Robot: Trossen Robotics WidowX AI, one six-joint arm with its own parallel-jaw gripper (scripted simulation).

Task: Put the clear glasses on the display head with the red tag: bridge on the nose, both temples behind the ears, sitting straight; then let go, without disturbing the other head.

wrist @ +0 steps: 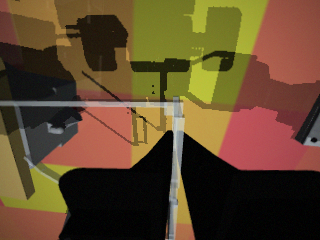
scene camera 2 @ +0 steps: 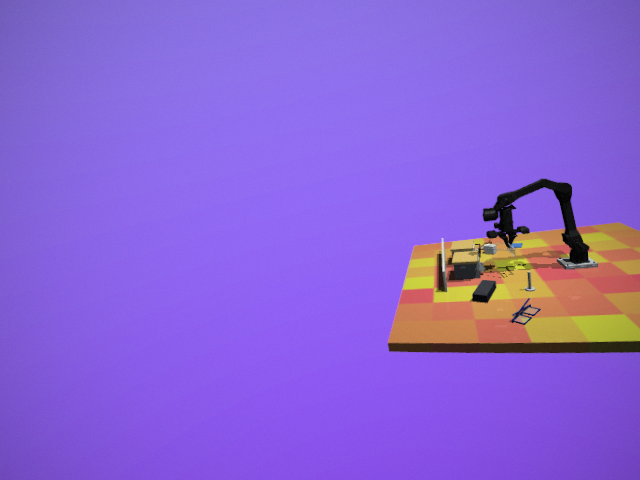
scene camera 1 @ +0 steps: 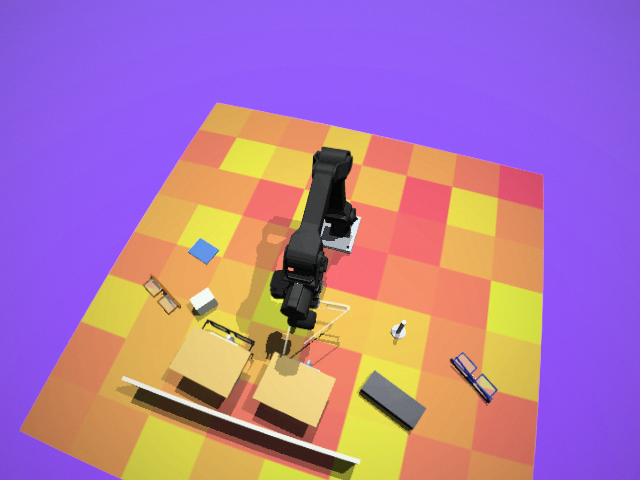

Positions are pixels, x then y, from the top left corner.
Labels:
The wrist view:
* gripper: 174,135
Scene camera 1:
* gripper: 309,302
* dark grey block: 404,408

